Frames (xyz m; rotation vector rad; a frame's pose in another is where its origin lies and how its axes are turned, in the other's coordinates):
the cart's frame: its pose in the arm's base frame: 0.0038 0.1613 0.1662 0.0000 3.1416 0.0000
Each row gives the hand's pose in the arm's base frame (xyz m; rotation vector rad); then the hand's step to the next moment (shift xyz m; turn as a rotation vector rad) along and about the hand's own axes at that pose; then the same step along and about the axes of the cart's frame.
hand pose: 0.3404 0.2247 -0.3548 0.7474 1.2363 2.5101
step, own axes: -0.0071 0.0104 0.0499 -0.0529 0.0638 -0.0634
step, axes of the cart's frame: -0.0332 0.0239 -0.0313 -0.0103 -0.1038 -0.0004
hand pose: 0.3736 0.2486 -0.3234 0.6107 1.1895 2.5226
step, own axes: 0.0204 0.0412 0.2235 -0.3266 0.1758 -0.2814
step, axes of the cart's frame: -0.0882 0.1308 -0.1648 -0.1335 -0.4334 0.1055
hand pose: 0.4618 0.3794 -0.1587 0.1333 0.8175 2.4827
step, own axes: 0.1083 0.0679 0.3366 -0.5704 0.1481 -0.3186
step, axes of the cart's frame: 0.0405 0.1857 -0.3058 -0.3465 -0.5571 0.1356
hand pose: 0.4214 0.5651 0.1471 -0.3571 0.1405 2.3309
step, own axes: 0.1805 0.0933 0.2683 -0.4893 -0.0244 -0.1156
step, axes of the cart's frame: 0.2448 0.1120 -0.2020 -0.3709 -0.3385 -0.0351
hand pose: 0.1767 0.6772 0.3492 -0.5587 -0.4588 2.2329
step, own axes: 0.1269 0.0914 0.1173 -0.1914 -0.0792 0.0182
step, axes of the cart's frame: 0.1930 0.0209 -0.0228 -0.1536 -0.0974 -0.1008
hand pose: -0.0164 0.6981 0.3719 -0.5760 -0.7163 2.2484
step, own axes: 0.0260 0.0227 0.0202 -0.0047 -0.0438 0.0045
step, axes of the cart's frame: 0.0397 -0.0013 0.0043 -0.0216 0.0216 -0.0321
